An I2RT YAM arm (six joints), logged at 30 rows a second.
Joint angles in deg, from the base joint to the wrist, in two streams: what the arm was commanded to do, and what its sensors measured. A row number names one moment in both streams.
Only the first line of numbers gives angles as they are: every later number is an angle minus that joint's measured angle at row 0.
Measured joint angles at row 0:
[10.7 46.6 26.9 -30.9 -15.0 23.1]
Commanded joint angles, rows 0 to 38:
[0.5 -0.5 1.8 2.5 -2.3 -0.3]
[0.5 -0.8 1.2 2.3 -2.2 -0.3]
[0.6 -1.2 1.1 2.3 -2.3 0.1]
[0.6 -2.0 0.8 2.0 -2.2 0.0]
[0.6 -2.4 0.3 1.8 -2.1 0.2]
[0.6 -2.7 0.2 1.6 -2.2 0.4]
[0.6 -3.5 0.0 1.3 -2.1 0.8]
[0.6 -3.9 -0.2 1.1 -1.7 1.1]
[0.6 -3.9 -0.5 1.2 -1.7 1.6]
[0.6 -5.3 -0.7 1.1 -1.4 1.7]
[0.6 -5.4 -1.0 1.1 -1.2 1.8]
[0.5 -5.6 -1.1 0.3 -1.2 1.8]
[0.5 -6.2 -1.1 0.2 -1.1 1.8]
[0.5 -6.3 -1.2 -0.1 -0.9 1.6]
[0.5 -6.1 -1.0 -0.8 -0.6 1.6]
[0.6 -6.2 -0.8 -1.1 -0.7 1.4]
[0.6 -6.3 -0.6 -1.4 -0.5 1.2]
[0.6 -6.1 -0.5 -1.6 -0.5 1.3]
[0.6 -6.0 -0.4 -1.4 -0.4 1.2]
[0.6 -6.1 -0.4 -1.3 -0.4 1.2]
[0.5 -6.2 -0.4 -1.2 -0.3 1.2]
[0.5 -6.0 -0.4 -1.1 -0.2 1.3]
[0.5 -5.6 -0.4 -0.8 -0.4 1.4]
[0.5 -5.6 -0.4 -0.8 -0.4 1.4]
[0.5 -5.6 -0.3 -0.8 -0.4 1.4]
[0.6 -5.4 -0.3 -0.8 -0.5 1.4]
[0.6 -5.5 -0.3 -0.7 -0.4 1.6]
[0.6 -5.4 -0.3 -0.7 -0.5 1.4]
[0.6 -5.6 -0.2 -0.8 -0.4 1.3]
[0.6 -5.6 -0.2 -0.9 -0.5 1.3]
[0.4 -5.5 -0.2 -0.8 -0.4 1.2]
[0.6 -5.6 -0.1 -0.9 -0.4 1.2]
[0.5 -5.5 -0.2 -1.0 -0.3 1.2]
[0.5 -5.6 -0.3 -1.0 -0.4 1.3]
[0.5 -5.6 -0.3 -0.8 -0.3 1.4]
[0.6 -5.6 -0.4 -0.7 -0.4 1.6]
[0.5 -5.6 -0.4 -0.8 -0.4 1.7]
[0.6 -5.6 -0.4 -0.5 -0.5 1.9]
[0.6 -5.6 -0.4 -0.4 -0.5 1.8]
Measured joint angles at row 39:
[0.3 -5.6 -0.9 -1.7 -0.5 1.2]
